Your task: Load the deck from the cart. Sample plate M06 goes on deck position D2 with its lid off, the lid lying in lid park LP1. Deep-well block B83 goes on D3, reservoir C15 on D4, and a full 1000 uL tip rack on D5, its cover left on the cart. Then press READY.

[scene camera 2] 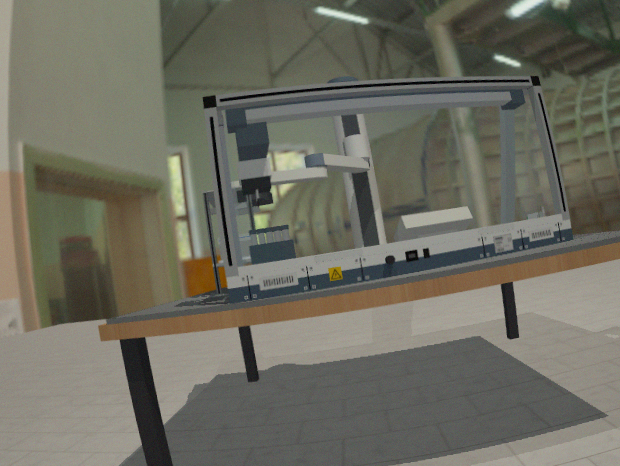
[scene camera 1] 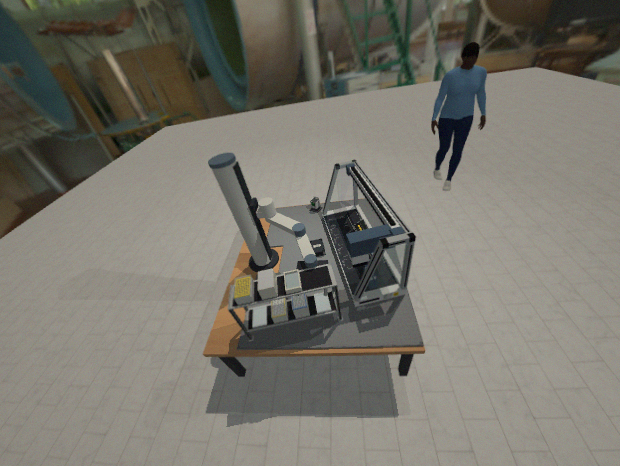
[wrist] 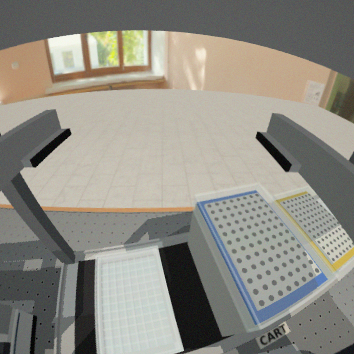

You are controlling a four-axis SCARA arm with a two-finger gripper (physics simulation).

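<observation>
My gripper (wrist: 161, 118) is open and empty in the wrist view, its fingers wide apart above the cart's lower shelf. Below are a clear-topped plate (wrist: 135, 302) (scene camera 1: 322, 302), a taller tip rack with a blue rim (wrist: 260, 250) (scene camera 1: 299, 304) under a clear cover, and a tip rack with a yellow rim (wrist: 320, 230) (scene camera 1: 278, 309). Another pale plate (scene camera 1: 259, 316) lies at that shelf's far end. The upper shelf bears a yellow-topped rack (scene camera 1: 243, 287), a tall white block (scene camera 1: 266, 283) and a low pale container (scene camera 1: 292, 281). Labels on the labware cannot be read.
The cart (scene camera 1: 290, 324) stands beside the arm's column (scene camera 1: 240, 215). The deck (scene camera 1: 332, 235) lies inside a framed machine with a blue gantry head (scene camera 1: 368, 239) (scene camera 2: 252, 141). A small box with green (scene camera 1: 314, 203) stands at the table's back. A person (scene camera 1: 460, 95) is on the floor behind.
</observation>
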